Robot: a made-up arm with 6 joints. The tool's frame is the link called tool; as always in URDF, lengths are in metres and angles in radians.
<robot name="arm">
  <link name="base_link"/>
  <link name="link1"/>
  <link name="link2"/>
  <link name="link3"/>
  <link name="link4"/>
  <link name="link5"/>
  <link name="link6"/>
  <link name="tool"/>
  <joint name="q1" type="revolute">
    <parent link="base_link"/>
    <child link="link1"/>
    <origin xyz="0 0 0.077" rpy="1.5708 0 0"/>
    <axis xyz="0 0 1"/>
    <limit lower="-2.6" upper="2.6"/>
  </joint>
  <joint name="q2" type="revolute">
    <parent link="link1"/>
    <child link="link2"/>
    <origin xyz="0.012 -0.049 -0.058" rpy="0 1.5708 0"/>
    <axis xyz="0 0 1"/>
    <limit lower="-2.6" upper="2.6"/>
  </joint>
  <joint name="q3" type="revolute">
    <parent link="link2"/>
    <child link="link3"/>
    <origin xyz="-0.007 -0.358 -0.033" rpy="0 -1.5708 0"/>
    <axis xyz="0 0 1"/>
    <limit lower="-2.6" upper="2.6"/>
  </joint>
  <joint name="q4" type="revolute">
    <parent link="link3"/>
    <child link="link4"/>
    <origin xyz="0.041 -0.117 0.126" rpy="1.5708 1.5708 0"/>
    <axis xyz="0 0 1"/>
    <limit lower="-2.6" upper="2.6"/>
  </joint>
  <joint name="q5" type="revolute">
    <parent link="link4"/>
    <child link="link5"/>
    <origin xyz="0.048 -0.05 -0.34" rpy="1.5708 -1.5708 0"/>
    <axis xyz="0 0 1"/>
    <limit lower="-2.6" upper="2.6"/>
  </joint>
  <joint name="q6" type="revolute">
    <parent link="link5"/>
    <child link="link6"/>
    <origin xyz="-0.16 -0.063 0.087" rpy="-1.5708 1.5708 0"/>
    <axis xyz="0 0 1"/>
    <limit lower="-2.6" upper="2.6"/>
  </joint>
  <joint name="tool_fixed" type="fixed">
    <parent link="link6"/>
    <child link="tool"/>
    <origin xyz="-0.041 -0.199 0.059" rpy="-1.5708 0 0"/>
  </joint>
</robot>
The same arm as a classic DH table. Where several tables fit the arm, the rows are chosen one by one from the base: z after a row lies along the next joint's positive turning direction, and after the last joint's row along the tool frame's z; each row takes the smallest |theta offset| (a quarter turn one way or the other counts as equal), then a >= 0, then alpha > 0; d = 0 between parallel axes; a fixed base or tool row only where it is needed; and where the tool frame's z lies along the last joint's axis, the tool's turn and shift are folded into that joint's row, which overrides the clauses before.
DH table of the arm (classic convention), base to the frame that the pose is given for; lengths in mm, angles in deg. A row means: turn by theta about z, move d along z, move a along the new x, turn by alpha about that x. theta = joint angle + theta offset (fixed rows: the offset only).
base (fixed): theta offset 0.00; d 77.0; a 0.0; alpha 90.00
q1: theta offset -90.00; d -58.0; a 49.0; alpha -90.00
q2: theta offset 0.00; d -21.0; a 358.0; alpha 90.00
q3: theta offset 90.00; d 133.0; a 41.0; alpha 90.00
q4: theta offset -90.00; d -223.0; a 48.0; alpha 90.00
q5: theta offset -90.00; d 137.0; a 160.0; alpha 90.00
q6: theta offset 90.00; d -4.0; a 41.0; alpha 90.00
tool (fixed): theta offset 180.00; d -199.0; a 0.0; alpha 0.00
Joint limits (deg, base to tool): -148.97..148.97 -148.97..148.97 -148.97..148.97 -148.97..148.97 -148.97..148.97 -148.97..148.97

